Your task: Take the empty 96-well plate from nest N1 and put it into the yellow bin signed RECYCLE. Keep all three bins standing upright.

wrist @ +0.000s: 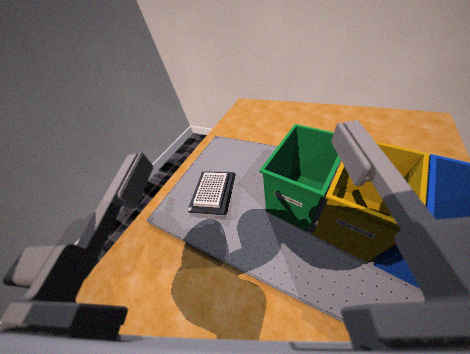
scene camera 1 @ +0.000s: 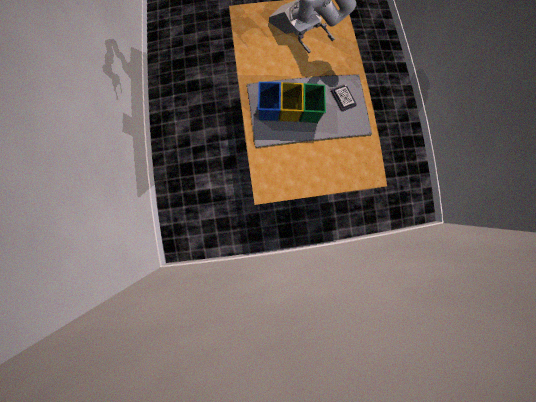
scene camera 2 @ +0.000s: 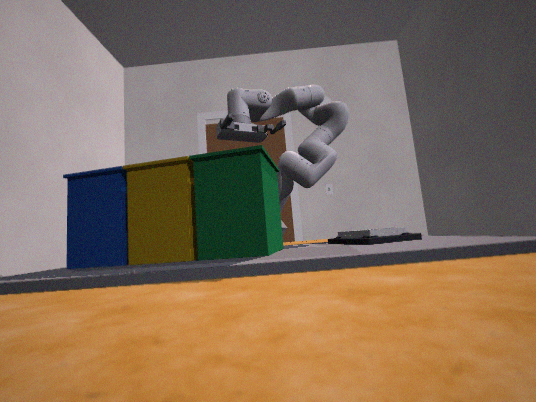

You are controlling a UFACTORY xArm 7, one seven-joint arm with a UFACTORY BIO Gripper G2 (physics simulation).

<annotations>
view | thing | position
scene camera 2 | gripper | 258,119
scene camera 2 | yellow bin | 161,208
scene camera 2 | green bin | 237,204
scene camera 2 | blue bin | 97,218
</annotations>
